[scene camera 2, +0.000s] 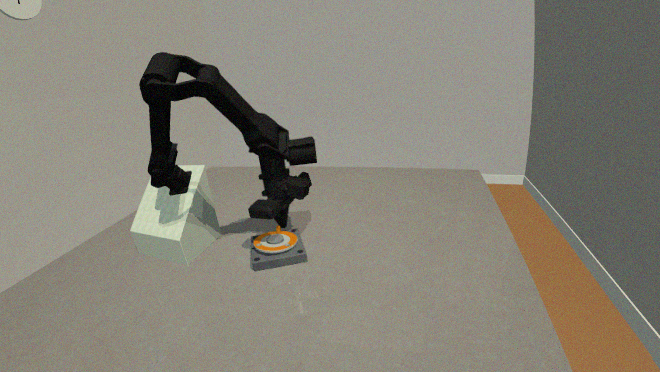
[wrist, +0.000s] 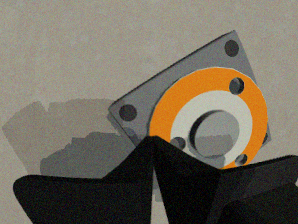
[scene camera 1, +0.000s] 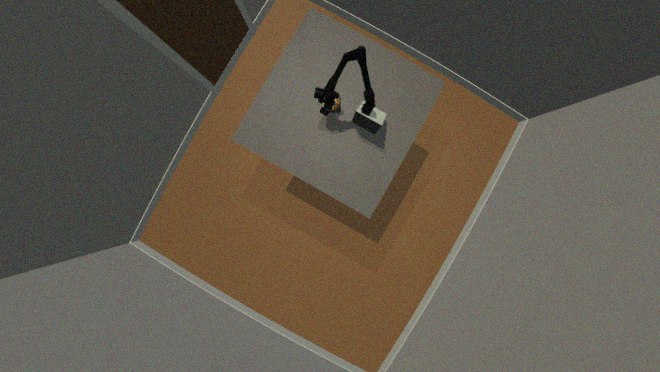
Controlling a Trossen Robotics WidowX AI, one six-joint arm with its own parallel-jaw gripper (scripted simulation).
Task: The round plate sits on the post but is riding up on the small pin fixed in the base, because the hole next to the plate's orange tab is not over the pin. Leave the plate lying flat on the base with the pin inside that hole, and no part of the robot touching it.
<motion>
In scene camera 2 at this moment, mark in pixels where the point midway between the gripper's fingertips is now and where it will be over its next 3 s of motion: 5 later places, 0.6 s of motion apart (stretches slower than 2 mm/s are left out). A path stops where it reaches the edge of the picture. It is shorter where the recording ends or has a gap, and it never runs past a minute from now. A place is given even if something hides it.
My gripper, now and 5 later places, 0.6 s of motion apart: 283, 227; 280, 227; 276, 227; 269, 229; 262, 231; 257, 233
</motion>
